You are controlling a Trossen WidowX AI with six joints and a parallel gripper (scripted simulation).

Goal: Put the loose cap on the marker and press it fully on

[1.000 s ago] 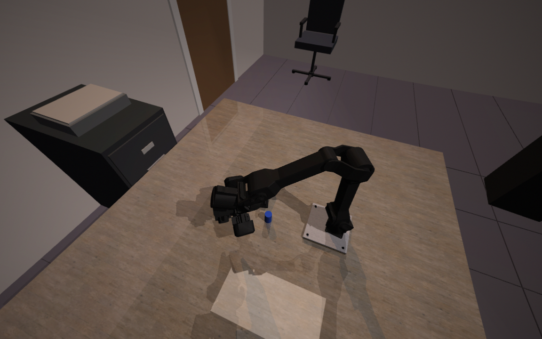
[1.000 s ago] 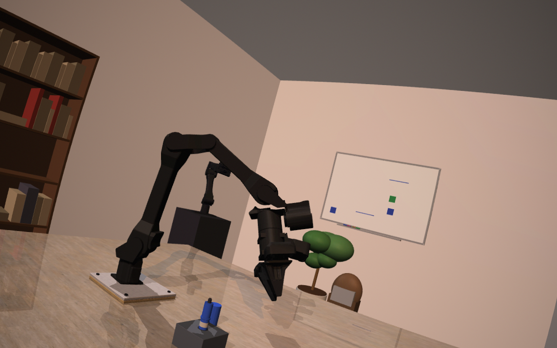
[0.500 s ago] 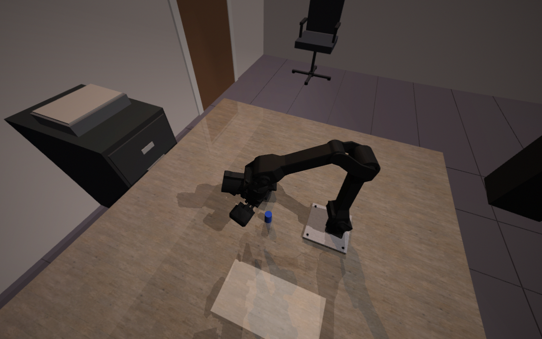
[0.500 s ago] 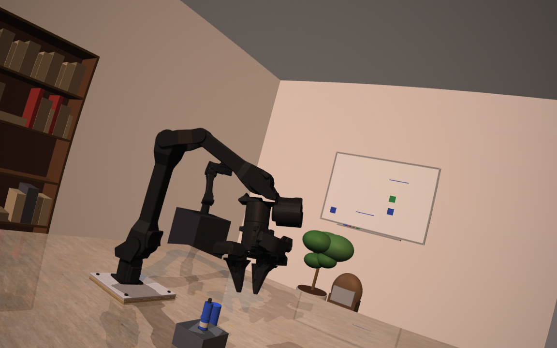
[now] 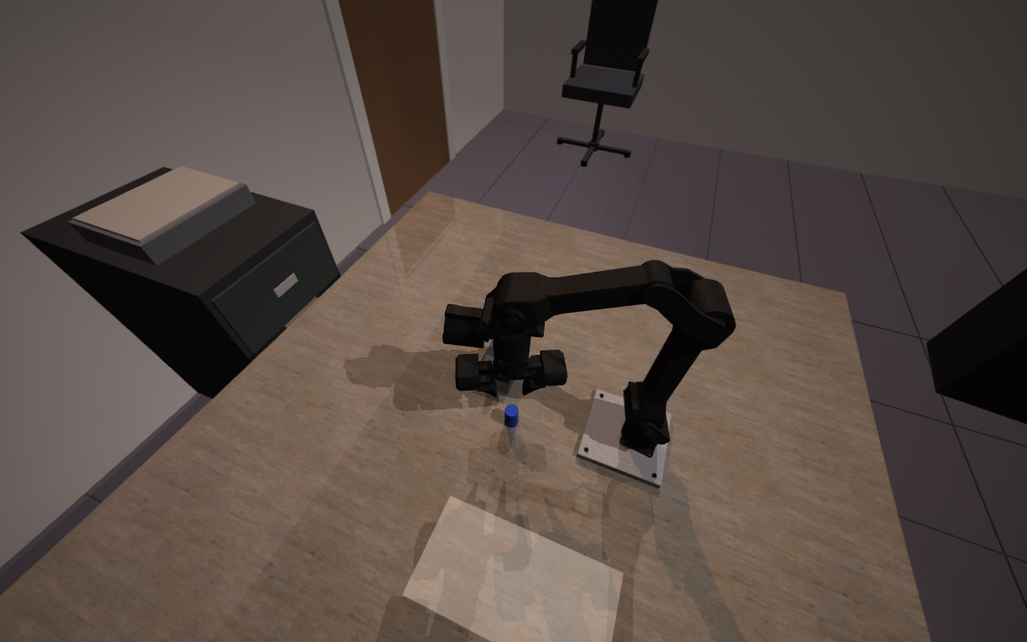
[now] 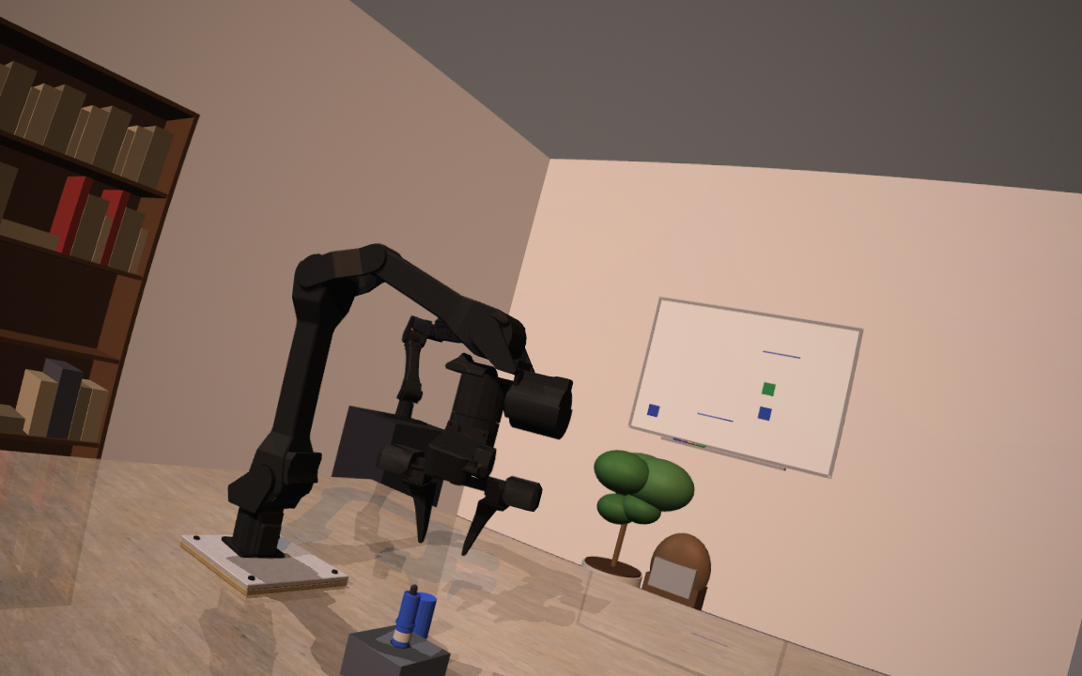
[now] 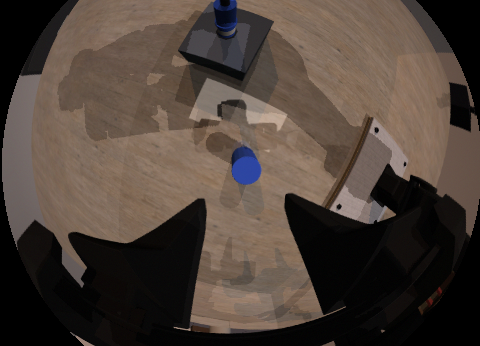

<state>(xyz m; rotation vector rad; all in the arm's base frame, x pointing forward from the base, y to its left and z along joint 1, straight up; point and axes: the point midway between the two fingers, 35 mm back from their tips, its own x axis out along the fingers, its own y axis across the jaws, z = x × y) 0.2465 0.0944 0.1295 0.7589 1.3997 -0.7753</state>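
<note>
The blue marker cap is 80 mm below my gripper tip. The rest, counted from my gripper tip: holder block 80 mm ahead, 110 mm to the right, 90 mm below.
</note>
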